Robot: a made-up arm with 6 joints. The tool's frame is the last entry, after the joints.
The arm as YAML. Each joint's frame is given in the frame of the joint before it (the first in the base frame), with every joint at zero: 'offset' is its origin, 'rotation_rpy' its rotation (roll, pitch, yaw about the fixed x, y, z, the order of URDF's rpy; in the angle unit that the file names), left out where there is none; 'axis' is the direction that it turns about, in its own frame. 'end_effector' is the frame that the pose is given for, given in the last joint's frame.
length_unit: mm
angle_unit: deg
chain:
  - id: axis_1
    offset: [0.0, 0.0, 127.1]
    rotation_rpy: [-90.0, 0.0, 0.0]
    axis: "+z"
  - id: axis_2
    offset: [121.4, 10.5, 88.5]
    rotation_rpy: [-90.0, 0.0, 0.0]
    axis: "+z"
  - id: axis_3
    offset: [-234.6, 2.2, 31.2]
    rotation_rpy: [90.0, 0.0, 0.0]
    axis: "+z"
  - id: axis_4
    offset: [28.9, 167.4, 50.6]
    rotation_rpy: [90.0, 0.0, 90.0]
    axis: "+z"
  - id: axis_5
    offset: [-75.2, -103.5, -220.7]
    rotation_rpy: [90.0, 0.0, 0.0]
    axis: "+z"
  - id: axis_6
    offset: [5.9, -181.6, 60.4]
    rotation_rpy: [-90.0, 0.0, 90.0]
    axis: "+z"
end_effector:
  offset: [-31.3, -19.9, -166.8]
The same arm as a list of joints. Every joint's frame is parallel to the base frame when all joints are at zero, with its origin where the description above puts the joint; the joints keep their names.
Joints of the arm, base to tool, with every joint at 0 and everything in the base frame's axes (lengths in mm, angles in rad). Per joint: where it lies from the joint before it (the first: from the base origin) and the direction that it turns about. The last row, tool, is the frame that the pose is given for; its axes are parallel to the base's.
axis_1: axis +y offset 0 0 127.1
axis_2: axis -z offset 121.4 88.5 -10.5
axis_3: axis +y offset -234.6 -2.2 -31.2
axis_4: axis +x offset 28.9 50.6 -167.4
axis_5: axis -y offset -220.7 -103.5 75.2
axis_6: axis +z offset -181.6 -60.4 -5.9
tool: offset -31.3 -19.9 -166.8

